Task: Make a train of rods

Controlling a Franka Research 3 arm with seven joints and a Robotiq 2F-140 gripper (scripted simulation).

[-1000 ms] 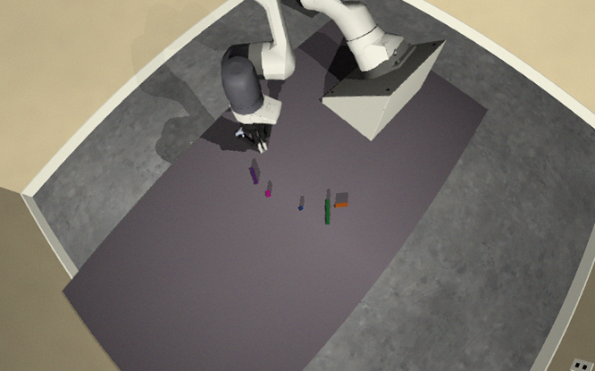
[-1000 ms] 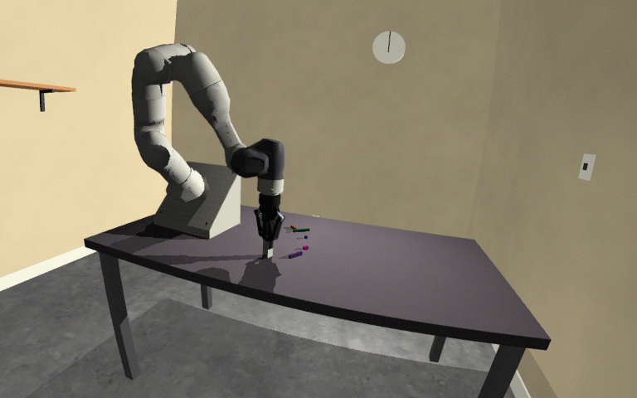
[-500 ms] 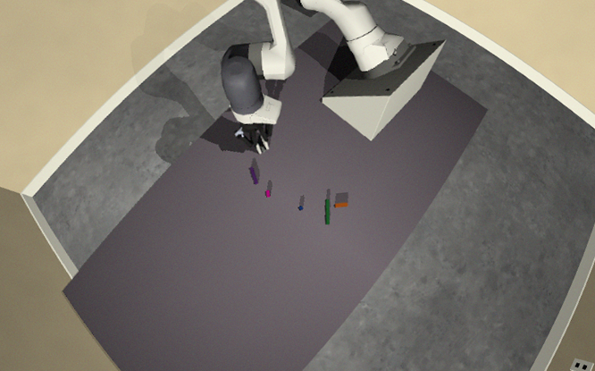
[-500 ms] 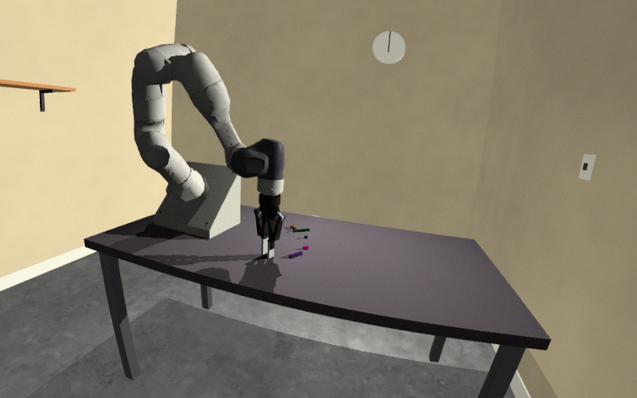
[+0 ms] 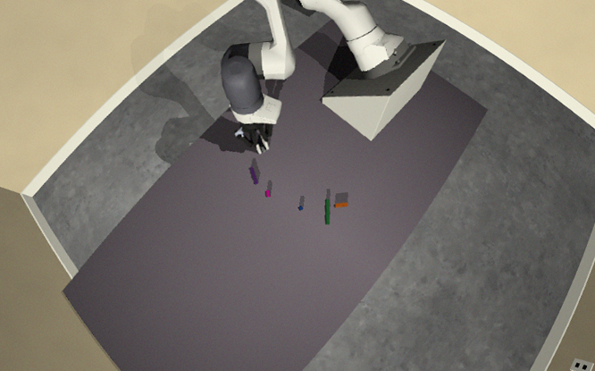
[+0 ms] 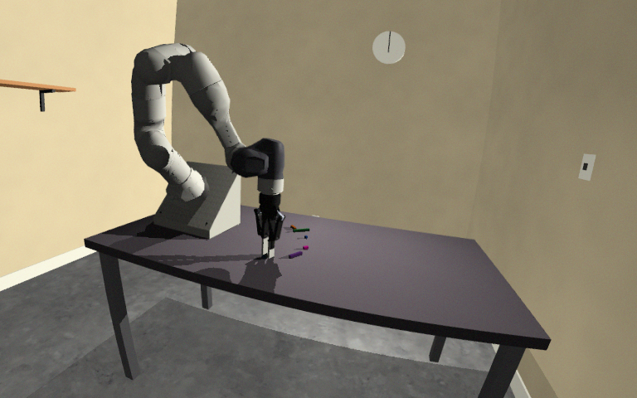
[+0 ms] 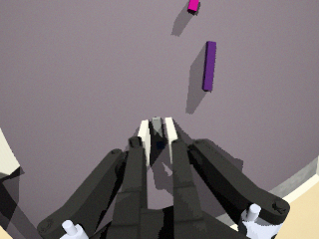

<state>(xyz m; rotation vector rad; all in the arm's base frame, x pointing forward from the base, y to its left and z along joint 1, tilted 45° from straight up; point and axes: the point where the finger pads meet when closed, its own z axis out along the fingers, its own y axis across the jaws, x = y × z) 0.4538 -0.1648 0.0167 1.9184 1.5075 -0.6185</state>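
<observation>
Now: the grey rod 30 mm below my hand. The rest, counted from my hand: purple rod: 90 mm ahead, 50 mm to the left, 30 mm below; then green rod: 10 mm ahead, 310 mm to the left, 30 mm below; then magenta rod: 100 mm ahead, 130 mm to the left, 30 mm below.
</observation>
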